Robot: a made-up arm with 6 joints. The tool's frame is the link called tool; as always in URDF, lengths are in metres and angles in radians. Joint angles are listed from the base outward.
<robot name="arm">
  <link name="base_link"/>
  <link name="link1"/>
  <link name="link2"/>
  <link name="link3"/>
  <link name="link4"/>
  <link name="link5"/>
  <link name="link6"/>
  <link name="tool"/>
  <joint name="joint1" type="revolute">
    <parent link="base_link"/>
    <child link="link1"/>
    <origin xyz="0.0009 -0.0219 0.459" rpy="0 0 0"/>
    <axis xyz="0 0 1"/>
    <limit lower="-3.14" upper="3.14"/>
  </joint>
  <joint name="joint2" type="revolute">
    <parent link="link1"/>
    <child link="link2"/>
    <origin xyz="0.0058 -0.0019 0.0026" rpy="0 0 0"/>
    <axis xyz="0 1 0"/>
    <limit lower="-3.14" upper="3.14"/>
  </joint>
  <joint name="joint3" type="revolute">
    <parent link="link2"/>
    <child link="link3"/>
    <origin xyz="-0.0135 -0.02 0.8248" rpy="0 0 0"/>
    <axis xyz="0 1 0"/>
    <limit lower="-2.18" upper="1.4"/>
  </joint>
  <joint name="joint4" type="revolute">
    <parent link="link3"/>
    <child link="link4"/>
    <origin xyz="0.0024 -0.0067 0.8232" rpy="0 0 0"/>
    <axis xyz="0 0 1"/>
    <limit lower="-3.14" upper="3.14"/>
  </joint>
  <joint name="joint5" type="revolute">
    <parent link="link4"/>
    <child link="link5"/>
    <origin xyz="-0.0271 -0.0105 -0.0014" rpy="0 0 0"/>
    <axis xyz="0 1 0"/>
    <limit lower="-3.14" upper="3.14"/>
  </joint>
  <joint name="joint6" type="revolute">
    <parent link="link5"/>
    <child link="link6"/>
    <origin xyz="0.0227 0.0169 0.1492" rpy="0 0 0"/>
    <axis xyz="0 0 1"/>
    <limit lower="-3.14" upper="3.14"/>
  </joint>
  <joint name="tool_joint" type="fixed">
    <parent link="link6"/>
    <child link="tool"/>
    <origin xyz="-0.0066 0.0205 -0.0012" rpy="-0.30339 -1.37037 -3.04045"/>
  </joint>
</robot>
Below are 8 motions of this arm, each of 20 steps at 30 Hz.
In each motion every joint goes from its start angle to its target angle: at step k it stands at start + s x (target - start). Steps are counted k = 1, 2, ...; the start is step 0. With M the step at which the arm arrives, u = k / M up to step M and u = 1 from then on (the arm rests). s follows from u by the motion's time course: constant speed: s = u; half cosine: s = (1 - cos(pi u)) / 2; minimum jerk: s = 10 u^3 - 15 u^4 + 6 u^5.
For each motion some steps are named. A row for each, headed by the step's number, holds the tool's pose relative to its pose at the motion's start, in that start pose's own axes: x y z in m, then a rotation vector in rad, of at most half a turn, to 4 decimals.
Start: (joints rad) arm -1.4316 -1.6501 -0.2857 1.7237 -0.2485 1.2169
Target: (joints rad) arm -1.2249 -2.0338 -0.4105 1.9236 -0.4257 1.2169
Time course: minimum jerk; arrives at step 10
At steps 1, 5, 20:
1: -0.0003 -0.0055 0.0051 0.0028 -0.0024 -0.0038
5: -0.0684 -0.3147 0.2886 0.1593 -0.1469 -0.2074
20: -0.2391 -0.5956 0.5534 0.3060 -0.3124 -0.3791

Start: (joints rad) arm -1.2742 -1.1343 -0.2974 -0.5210 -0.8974 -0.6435
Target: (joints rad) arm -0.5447 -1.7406 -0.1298 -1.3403 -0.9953 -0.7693
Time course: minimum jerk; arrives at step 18
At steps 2, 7, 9, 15, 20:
2: 0.0005 0.0107 0.0125 -0.0140 0.0020 -0.0020
7: -0.0205 0.3089 0.2977 -0.3649 0.0432 -0.0852
9: -0.0701 0.5498 0.4588 -0.6084 0.0616 -0.1828
15: -0.2553 1.1655 0.6627 -1.1282 0.0740 -0.5338
20: -0.2715 1.2141 0.6676 -1.1640 0.0733 -0.5679

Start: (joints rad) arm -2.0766 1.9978 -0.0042 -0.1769 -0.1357 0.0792
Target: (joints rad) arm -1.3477 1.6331 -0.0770 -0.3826 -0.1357 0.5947
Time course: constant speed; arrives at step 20
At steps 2, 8, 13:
2: 0.0190 -0.0972 -0.1020 0.0253 0.0603 -0.0548
8: 0.0030 -0.4019 -0.4110 0.1196 0.2290 -0.2317
13: -0.0953 -0.6522 -0.6646 0.2175 0.3528 -0.3926

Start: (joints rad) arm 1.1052 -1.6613 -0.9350 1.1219 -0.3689 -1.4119
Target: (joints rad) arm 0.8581 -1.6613 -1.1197 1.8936 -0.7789 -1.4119
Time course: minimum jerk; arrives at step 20
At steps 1, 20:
1: 0.0000 -0.0001 -0.0003 0.0010 -0.0003 0.0006
20: -0.0454 -0.1065 -0.2294 0.8519 -0.4385 0.4298

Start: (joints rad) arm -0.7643 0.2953 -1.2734 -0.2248 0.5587 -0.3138
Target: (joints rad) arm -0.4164 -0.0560 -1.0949 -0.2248 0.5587 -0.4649
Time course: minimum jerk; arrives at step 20
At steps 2, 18, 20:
2: 0.0016 0.0029 -0.0012 0.0012 0.0000 0.0020
18: 0.1089 0.4259 -0.0446 0.1234 -0.0347 0.2421
20: 0.1090 0.4302 -0.0441 0.1243 -0.0353 0.2443

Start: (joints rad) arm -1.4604 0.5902 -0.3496 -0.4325 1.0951 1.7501
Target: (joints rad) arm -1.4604 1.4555 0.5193 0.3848 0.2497 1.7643
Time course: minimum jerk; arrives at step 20
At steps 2, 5, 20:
2: 0.0123 0.0090 0.0114 -0.0038 -0.0090 0.0055
5: 0.1408 0.1224 0.1353 -0.0366 -0.1072 0.0712
20: 0.3485 1.8837 0.7230 0.2018 -0.4004 1.0032

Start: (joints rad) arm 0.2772 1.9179 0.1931 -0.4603 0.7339 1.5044
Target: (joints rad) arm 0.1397 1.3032 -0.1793 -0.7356 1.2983 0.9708
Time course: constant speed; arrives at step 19
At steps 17, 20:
17: -0.8107 -0.0265 -0.9018 -0.0817 0.5261 0.0679
20: -0.9272 0.0186 -0.9756 -0.0696 0.5744 0.0977

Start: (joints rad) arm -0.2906 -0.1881 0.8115 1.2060 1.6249 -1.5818
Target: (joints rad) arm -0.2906 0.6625 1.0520 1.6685 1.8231 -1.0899
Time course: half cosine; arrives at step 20
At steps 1, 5, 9, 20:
1: 0.0012 0.0012 0.0080 0.0097 0.0033 -0.0010
5: 0.0294 0.0168 0.1908 0.2317 0.0774 -0.0228
9: 0.0862 -0.0214 0.5437 0.6670 0.2178 -0.0541
20: 0.1981 -0.3721 1.1776 1.5645 0.5077 -0.0658

